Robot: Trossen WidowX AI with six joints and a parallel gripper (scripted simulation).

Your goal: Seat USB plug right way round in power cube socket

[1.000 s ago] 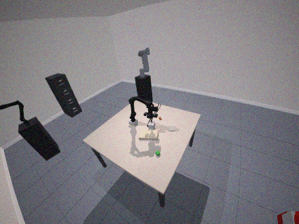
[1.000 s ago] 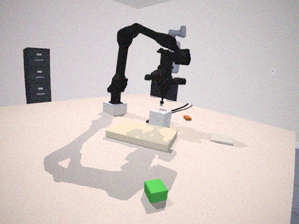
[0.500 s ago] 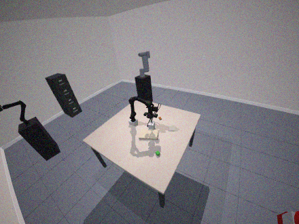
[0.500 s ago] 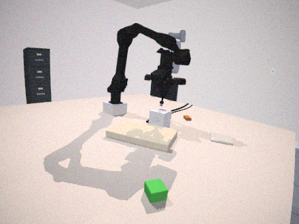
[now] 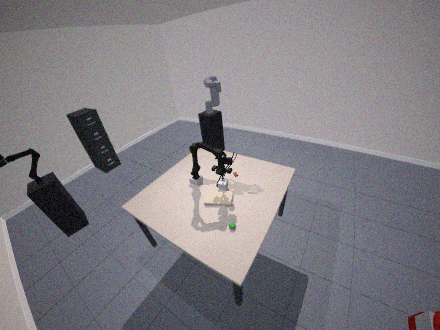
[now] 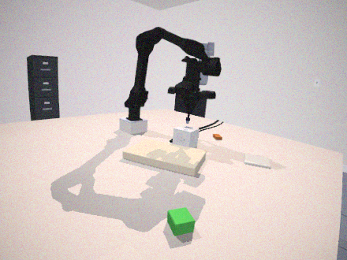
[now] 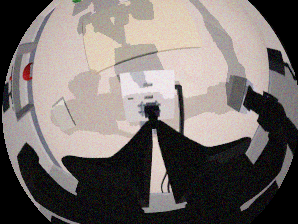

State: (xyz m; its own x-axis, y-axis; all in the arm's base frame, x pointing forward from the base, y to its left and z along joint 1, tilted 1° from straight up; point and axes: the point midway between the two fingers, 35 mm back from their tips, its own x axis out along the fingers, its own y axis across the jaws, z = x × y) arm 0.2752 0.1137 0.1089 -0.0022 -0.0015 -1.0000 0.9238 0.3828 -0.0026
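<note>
My gripper tip is now 20 mm above the dark USB plug. The rest, counted from my gripper tip: orange piece: 220 mm to the left, 130 mm below, 20 mm behind; flat white block: 250 mm ahead, 140 mm to the left, 130 mm below; flat tan board: 150 mm to the right, 120 mm below, 70 mm ahead.
</note>
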